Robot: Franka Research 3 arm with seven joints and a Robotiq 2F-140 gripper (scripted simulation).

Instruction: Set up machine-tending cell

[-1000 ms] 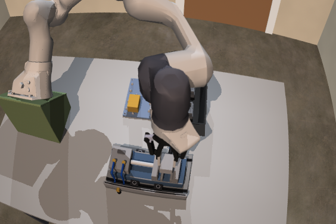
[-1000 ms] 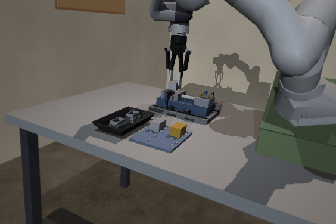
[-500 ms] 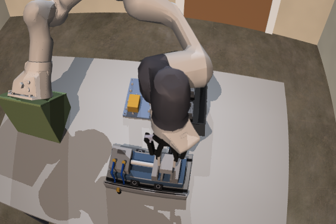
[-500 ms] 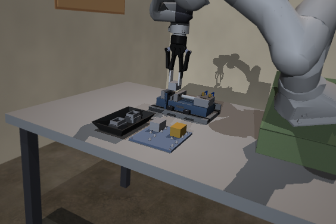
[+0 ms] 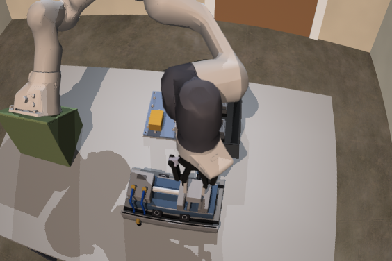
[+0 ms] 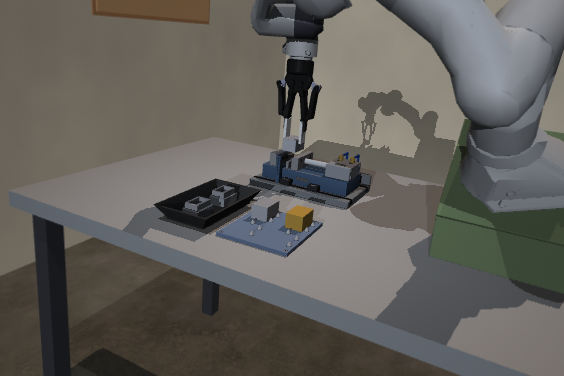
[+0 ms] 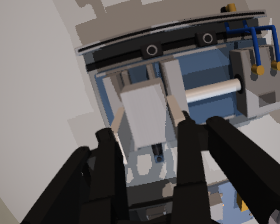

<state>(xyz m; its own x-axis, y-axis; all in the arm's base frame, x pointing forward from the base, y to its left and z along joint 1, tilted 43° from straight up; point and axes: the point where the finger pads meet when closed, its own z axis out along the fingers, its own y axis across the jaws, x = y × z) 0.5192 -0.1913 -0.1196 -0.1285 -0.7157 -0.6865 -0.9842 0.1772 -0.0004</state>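
Now: the blue vise 12 cm below my hand, 7 cm behind it and 1 cm to the left of it. Round my hand: brass blank 31 cm to the left, 13 cm below, 13 cm behind; then aluminium blank 30 cm to the left, 13 cm below, 4 cm behind.
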